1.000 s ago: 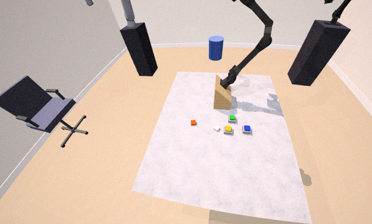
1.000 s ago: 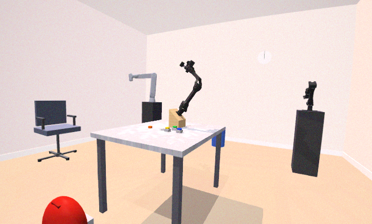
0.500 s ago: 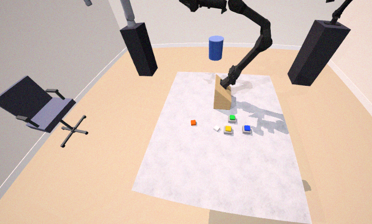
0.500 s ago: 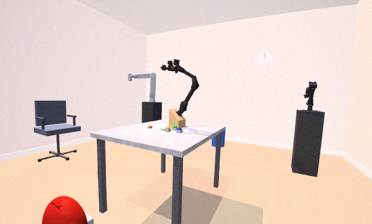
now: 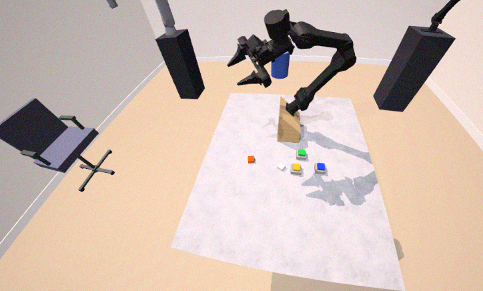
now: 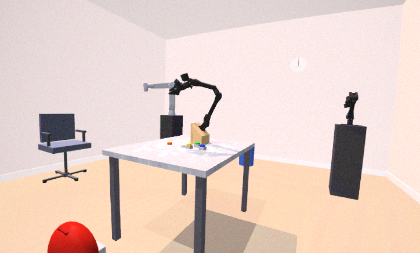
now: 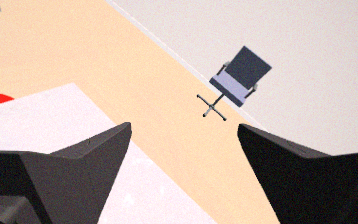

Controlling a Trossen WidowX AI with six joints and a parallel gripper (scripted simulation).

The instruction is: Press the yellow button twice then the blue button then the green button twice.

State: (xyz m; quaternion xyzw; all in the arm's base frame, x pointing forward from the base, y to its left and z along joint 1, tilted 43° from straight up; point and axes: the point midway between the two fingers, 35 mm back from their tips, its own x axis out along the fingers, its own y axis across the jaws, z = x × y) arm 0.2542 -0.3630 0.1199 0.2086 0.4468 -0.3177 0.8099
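The yellow button lies 440 mm below my gripper tip, 270 mm to the left of it and 40 mm ahead of it. The rest, counted from my gripper tip: blue button (440 mm below, 390 mm to the left, 20 mm ahead); white block (470 mm below, 200 mm to the left, 40 mm ahead).
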